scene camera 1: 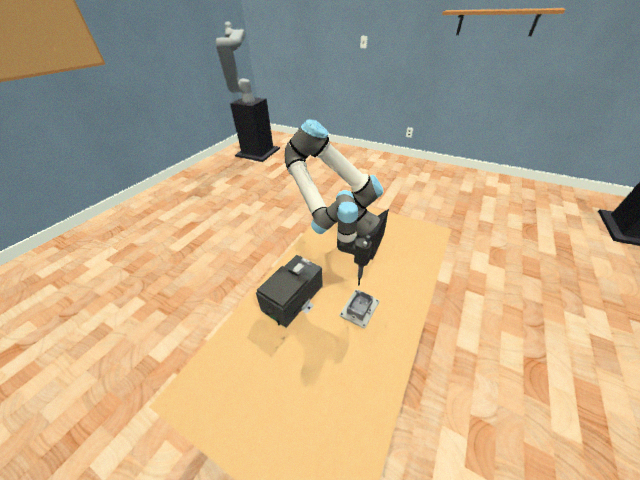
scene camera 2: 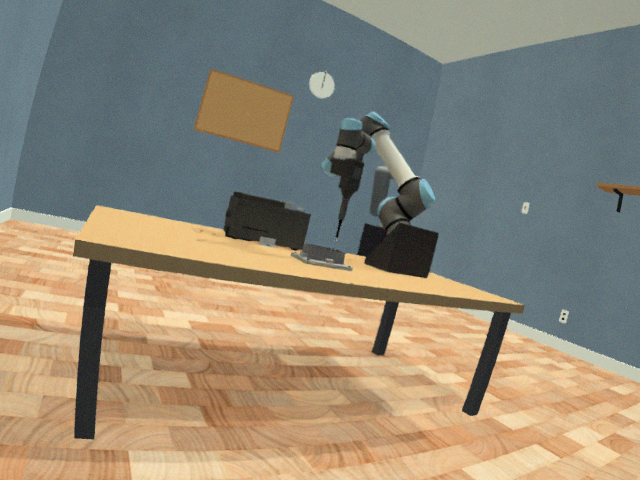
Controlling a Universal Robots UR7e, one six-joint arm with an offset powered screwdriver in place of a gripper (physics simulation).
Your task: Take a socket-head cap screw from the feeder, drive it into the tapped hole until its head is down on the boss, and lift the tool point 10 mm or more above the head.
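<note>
The black screwdriver (scene camera 1: 359, 283) (scene camera 2: 336, 239) points down with its bit tip a little above the grey housing, toward the robot-base side in scene camera 1. A tiny pale speck shows at the tip in scene camera 2; it is too small to tell whether it is a screw. The grey housing (scene camera 1: 359, 305) (scene camera 2: 323, 253) stands on a light flat plate (scene camera 1: 348, 313) (scene camera 2: 337, 266). Its boss and tapped hole are too small to make out. The black box-shaped screw feeder (scene camera 1: 290, 289) (scene camera 2: 266, 220) stands beside the housing, away from the tip.
The tan table (scene camera 1: 289, 413) (scene camera 2: 170, 242) carries everything. The arm's black base stand (scene camera 1: 381, 235) (scene camera 2: 405, 250) is behind the housing in scene camera 1. A small pale piece (scene camera 1: 307, 306) (scene camera 2: 267, 241) sits at the feeder's side facing the housing.
</note>
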